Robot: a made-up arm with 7 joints. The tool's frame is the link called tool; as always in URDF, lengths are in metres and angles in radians.
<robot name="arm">
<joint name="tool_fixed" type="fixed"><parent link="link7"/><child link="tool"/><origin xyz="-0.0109 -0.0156 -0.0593" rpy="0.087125 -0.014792 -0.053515"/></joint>
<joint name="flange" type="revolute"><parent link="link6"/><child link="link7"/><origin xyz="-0.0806 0.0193 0.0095"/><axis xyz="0 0 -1"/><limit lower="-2.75" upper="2.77"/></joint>
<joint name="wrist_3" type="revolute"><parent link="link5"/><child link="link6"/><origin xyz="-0.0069 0.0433 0.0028"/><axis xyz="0 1 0"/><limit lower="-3.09" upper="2.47"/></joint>
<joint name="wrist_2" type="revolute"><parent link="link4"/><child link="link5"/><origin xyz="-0.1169 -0.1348 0.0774"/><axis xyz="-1 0 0"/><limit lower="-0.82" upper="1.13"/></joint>
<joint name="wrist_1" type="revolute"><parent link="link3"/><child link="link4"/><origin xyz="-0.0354 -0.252 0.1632"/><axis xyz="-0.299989 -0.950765 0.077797"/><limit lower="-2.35" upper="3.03"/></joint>
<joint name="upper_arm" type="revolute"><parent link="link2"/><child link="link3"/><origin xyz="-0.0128 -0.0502 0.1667"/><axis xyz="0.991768 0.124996 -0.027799"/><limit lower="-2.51" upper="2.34"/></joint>
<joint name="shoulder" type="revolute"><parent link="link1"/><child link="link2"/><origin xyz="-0.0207 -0.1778 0.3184"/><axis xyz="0 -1 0"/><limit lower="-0.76" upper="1.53"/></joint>
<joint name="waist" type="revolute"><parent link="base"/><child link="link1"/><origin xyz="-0.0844 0.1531 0.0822"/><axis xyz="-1 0 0"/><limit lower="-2.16" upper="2.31"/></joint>
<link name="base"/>
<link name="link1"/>
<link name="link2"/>
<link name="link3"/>
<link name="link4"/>
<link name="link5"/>
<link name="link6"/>
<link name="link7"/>
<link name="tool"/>
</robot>
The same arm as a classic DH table. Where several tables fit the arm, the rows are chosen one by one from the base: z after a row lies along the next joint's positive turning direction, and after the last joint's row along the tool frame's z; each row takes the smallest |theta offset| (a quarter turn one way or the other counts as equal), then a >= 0, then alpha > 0; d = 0 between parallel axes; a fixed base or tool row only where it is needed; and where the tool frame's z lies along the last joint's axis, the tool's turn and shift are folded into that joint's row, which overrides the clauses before.
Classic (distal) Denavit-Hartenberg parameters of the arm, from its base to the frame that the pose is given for. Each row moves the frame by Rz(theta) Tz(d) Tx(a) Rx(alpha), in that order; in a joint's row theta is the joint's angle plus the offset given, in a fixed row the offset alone. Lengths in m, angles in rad.
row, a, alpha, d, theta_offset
base (fixed), 0.1531, -1.5708, 0.0822, 1.5708
waist, 0.3184, 1.5708, 0.1051, -1.5708
shoulder, 0.1663, 1.6961, 0.2258, -0.028
upper_arm, 0.143, -2.0026, 0.0295, -0.0764
wrist_1, 0.0661, -1.2661, 0.4301, 0.0193
wrist_2, 0.0028, -1.5708, 0.0796, -0.0816
wrist_3, 0.0806, 1.5708, 0.0626, -1.5708
flange, 0.0072, 3.0532, 0.2486, 0.2213
tool (fixed), 0, 0, 0.1996, -2.9732
Joint limits (rad, base to tool): -2.16..2.31 -0.76..1.53 -2.51..2.34 -2.35..3.03 -0.82..1.13 -3.09..2.47 -2.75..2.77

